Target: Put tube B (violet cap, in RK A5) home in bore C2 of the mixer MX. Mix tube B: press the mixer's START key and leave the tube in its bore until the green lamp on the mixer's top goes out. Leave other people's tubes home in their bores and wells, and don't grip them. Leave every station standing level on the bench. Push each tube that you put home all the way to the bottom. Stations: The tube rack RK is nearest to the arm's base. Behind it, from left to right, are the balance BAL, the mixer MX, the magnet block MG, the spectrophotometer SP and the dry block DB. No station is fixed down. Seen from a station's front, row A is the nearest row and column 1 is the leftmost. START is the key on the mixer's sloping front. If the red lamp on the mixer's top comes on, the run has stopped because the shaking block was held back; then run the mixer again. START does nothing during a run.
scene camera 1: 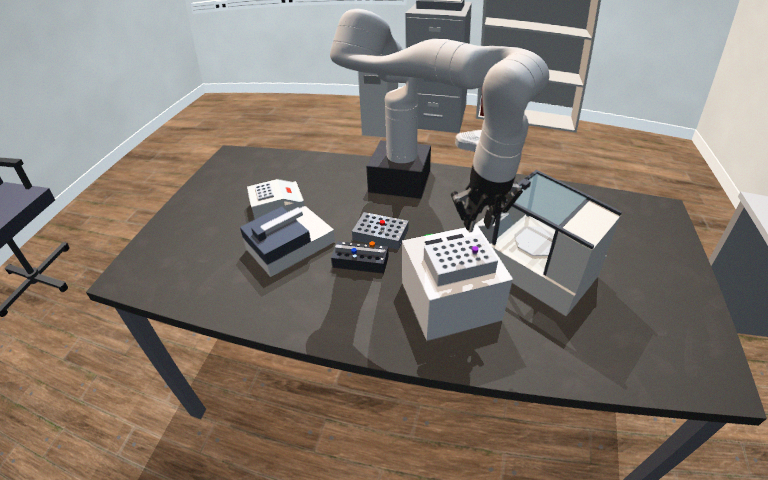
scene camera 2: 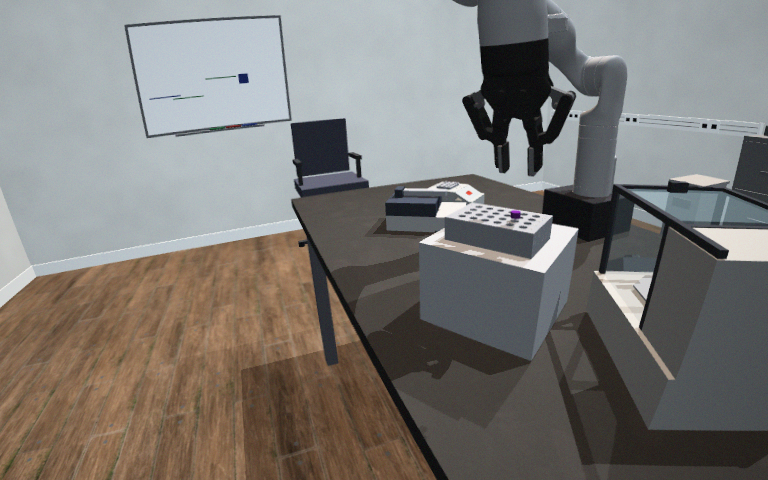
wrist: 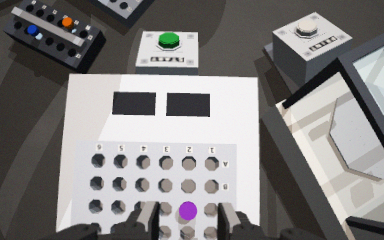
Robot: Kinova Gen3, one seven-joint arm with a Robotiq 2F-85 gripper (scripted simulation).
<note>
In view: my gripper [scene camera 2: 518, 172], a glass-walled balance [scene camera 2: 675, 311], a white mixer [scene camera 2: 508, 302], a spectrophotometer [scene camera 1: 283, 241] and a dry block [scene camera 1: 281, 191].
The glass-walled balance is seen too in scene camera 1 [scene camera 1: 535, 240] and in the wrist view [wrist: 322, 130]. The white mixer is seen too in scene camera 1 [scene camera 1: 452, 308] and in the wrist view [wrist: 159, 106]. The spectrophotometer shows as well in scene camera 2 [scene camera 2: 415, 210]. The wrist view does not show the dry block: it is out of frame.
</note>
